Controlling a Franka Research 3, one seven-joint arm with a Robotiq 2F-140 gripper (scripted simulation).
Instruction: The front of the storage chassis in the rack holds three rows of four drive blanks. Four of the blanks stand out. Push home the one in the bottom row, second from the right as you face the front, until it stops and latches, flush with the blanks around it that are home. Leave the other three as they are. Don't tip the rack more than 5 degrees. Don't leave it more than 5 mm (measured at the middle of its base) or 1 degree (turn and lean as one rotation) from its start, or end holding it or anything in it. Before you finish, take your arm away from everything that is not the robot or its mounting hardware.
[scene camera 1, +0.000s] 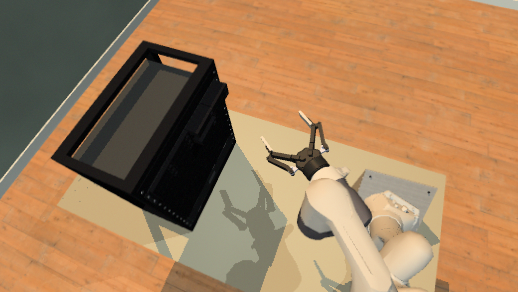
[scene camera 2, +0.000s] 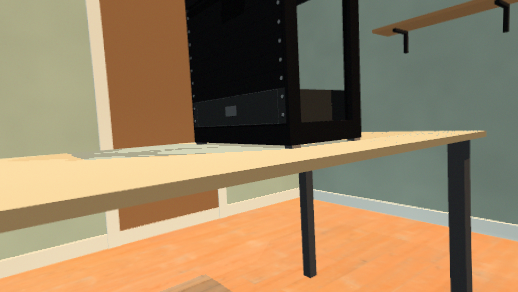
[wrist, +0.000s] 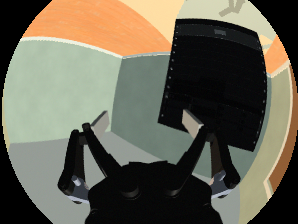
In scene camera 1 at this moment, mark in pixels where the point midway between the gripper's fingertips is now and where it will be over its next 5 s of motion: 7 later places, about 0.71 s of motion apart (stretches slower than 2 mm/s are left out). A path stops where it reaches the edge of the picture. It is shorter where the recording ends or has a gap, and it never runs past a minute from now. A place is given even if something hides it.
My gripper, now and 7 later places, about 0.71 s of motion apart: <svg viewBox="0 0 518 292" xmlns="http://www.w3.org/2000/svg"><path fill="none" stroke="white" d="M281 125L276 125L274 124L270 124L267 127L266 129L260 124L240 107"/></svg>
